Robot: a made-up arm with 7 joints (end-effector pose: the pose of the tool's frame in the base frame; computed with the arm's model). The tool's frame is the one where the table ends.
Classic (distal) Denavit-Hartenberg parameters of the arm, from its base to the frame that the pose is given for. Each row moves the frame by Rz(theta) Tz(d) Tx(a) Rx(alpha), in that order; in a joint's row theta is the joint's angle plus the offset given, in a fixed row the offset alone. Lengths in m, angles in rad.
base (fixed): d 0.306, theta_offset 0, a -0.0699, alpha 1.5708
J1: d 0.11, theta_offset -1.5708, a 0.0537, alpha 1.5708
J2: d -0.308, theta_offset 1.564, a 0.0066, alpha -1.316
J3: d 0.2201, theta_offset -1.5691, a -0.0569, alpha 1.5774
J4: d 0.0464, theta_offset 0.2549, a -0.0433, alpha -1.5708
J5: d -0.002, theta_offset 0, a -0.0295, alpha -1.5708
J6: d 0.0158, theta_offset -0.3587, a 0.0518, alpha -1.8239
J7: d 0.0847, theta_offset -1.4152, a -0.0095, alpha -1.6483
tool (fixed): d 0.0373, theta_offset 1.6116, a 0, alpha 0
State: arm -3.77 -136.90 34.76 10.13 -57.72 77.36 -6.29
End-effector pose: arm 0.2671 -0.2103 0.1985 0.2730 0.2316 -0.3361 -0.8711
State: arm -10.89 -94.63 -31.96 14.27 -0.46 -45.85 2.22
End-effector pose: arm 0.2307 -0.3981 0.1914 0.6103 0.6403 0.3427 -0.3164
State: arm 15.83 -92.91 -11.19 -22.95 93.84 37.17 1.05
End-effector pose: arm 0.3068 -0.2553 0.3347 0.1207 -0.6542 0.7419 0.0836
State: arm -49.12 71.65 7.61 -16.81 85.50 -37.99 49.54
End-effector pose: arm 0.1554 0.1151 0.1006 0.4431 -0.2954 0.0209 0.8461
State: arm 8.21 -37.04 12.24 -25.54 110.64 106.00 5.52
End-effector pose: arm 0.2174 -0.0838 0.4789 0.2679 -0.8505 0.4303 -0.1407
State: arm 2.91 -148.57 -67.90 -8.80 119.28 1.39 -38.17
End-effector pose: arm 0.2412 -0.0718 0.0529 0.2997 -0.7167 0.5425 0.3198
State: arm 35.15 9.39 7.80 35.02 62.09 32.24 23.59
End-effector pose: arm 0.0825 -0.0623 0.5285 0.7435 0.1957 -0.6160 0.1715
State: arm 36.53 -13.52 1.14 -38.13 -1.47 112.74 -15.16
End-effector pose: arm 0.1968 -0.1203 0.7568 0.6009 -0.0431 0.7981 0.0120
